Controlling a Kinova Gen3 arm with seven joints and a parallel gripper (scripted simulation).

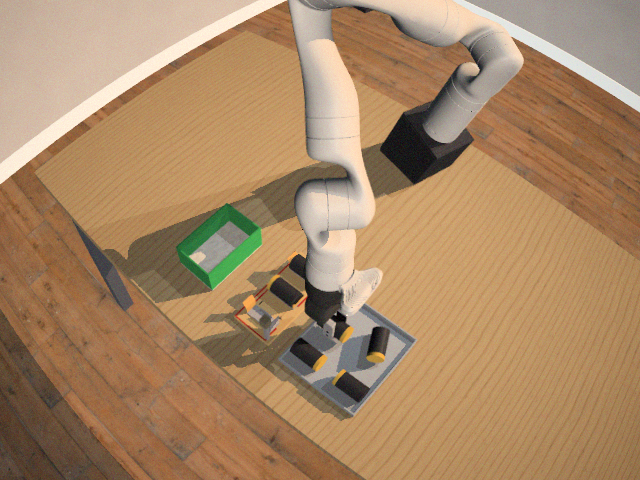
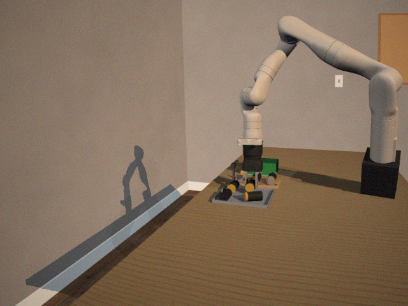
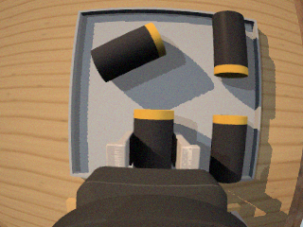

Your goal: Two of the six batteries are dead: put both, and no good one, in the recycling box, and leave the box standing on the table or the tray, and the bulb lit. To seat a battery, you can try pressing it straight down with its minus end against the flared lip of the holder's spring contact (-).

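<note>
Right now my hand is 1 cm short of the grey tray, 5 cm to the right of it and 3 cm above it. From my hand the other things lie so: green recycling box (6 cm ahead, 29 cm to the right, 2 cm below).
</note>
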